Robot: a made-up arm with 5 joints.
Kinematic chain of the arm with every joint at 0, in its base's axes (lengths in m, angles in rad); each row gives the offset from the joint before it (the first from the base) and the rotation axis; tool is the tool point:
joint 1: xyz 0 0 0.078 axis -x
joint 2: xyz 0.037 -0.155 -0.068 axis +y
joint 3: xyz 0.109 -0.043 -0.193 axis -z
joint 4: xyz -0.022 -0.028 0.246 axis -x
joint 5: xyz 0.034 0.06 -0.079 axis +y
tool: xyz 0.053 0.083 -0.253
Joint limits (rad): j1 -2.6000..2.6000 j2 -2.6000..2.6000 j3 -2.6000..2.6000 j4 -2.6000..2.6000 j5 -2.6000..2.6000
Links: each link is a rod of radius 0.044 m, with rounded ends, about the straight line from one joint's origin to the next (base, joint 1, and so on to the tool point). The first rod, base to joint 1, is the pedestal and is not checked.
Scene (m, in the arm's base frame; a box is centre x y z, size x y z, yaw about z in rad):
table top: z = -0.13
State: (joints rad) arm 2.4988 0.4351 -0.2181 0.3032 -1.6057
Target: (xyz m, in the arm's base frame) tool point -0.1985 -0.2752 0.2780
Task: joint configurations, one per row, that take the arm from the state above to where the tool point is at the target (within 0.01 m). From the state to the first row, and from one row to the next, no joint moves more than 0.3 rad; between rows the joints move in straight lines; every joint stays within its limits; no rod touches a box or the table.
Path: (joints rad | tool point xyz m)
1: 2.4062 0.6956 -0.2669 0.3081 -1.4549 | 0.2739 -0.1874 0.3430
2: 2.3136 0.9561 -0.3157 0.3129 -1.3042 | 0.1676 -0.2633 0.3729
3: 2.2210 1.2166 -0.3644 0.3178 -1.1534 | 0.0416 -0.3099 0.3661
4: 2.1284 1.4771 -0.4132 0.3226 -1.0026 | -0.0864 -0.3153 0.3300
5: 2.0358 1.7375 -0.4620 0.3275 -0.8518 | -0.1985 -0.2752 0.2780

